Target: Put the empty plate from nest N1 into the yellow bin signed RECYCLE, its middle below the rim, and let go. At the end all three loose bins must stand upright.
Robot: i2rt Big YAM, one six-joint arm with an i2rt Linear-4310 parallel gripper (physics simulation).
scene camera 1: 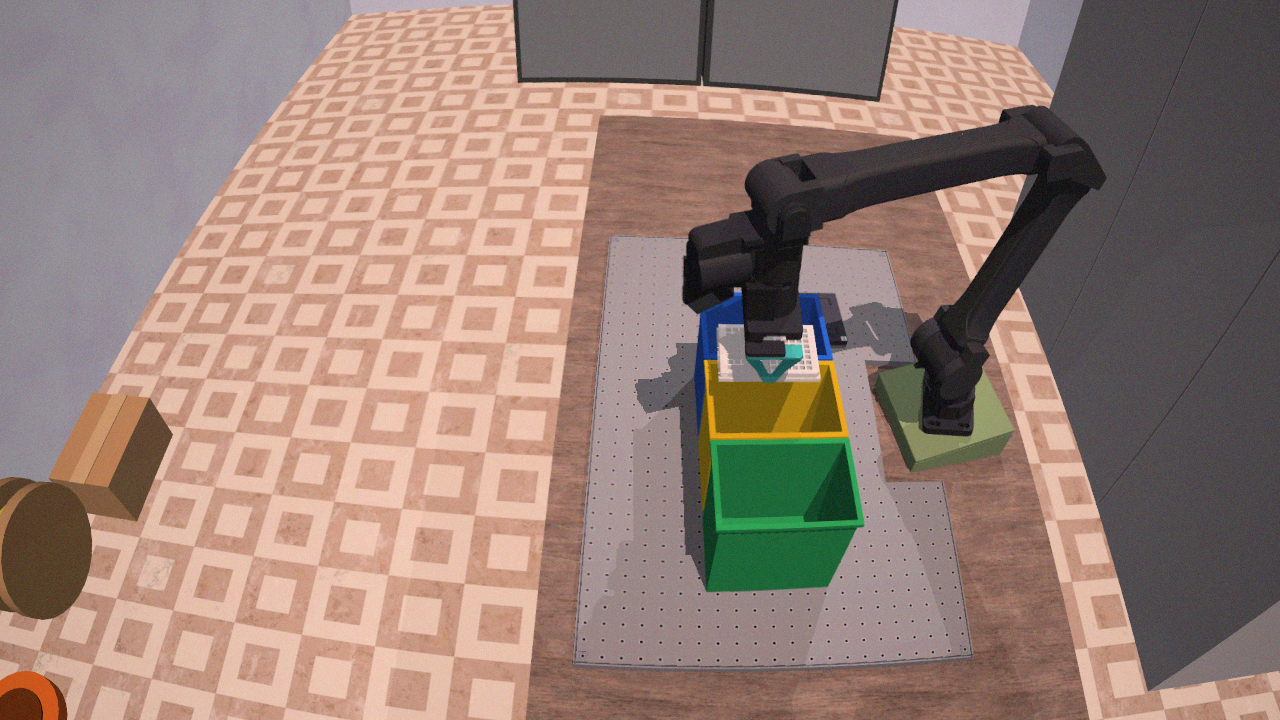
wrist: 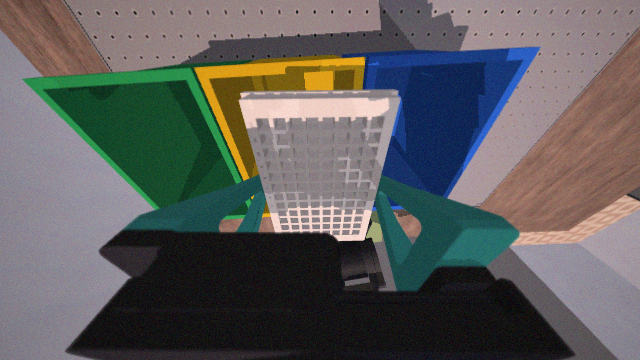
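The white gridded plate is held flat between the teal fingers of my gripper, which is shut on its two long sides. In the wrist view the plate hangs above the yellow bin, with its right edge close to the blue bin's near wall. In the scene view the plate overlaps the blue bin and the back part of the yellow bin. The yellow bin stands upright between the blue bin and the green bin, both upright. The RECYCLE sign does not show.
The bins stand in a row on the grey perforated board. A dark flat frame lies behind the blue bin's right side. The arm's base stands on a green block to the right of the bins.
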